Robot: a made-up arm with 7 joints.
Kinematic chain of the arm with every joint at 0, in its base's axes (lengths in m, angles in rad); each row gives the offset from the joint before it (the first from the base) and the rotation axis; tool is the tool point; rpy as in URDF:
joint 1: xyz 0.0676 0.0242 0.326 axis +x
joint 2: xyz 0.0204 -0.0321 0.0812 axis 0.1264 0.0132 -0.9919
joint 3: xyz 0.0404 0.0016 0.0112 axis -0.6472 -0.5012 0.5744
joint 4: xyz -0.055 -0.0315 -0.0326 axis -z
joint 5: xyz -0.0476 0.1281 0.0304 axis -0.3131 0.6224 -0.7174
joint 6: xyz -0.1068 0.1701 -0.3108 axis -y
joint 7: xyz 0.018 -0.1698 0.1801 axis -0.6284 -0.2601 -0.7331
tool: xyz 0.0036 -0.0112 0.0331 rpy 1.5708 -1.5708 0
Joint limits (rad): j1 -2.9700..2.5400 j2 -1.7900..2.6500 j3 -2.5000..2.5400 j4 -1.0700..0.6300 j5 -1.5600..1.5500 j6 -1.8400..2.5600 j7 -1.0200..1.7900
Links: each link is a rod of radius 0.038 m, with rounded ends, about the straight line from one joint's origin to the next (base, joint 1, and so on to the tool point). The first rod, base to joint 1, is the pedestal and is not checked.
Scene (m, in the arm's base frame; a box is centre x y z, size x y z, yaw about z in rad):
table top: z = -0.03
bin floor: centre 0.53 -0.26 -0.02 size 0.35 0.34 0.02 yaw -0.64
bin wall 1: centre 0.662 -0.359 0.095 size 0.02 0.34 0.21 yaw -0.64
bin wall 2: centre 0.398 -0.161 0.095 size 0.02 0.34 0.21 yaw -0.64
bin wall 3: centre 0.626 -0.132 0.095 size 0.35 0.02 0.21 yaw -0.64
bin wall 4: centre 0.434 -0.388 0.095 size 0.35 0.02 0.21 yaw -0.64
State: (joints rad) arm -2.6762 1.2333 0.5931 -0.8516 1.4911 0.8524 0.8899
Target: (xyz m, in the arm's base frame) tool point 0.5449 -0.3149 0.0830
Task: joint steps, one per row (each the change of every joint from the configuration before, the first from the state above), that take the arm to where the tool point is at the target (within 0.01 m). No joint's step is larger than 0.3 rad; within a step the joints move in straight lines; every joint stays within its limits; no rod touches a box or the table.
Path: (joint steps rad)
1: -0.0588 0.1859 -0.0261 0.1531 -0.0005 0.2474 -0.0002
2: -0.0587 0.1858 -0.0261 0.1531 -0.0006 0.2473 -0.0002
3: -0.0588 0.1859 -0.0262 0.1532 -0.0005 0.2474 -0.0001
4: -0.0587 0.1858 -0.0261 0.1531 -0.0005 0.2474 -0.0002
5: -0.0588 0.1859 -0.0261 0.1531 -0.0006 0.2473 -0.0002
6: 0.0000 -0.0648 -0.2789 -0.1916 0.0308 -0.0510 -0.0211
7: 0.0000 -0.0649 -0.2788 -0.1916 0.0308 -0.0511 -0.0212

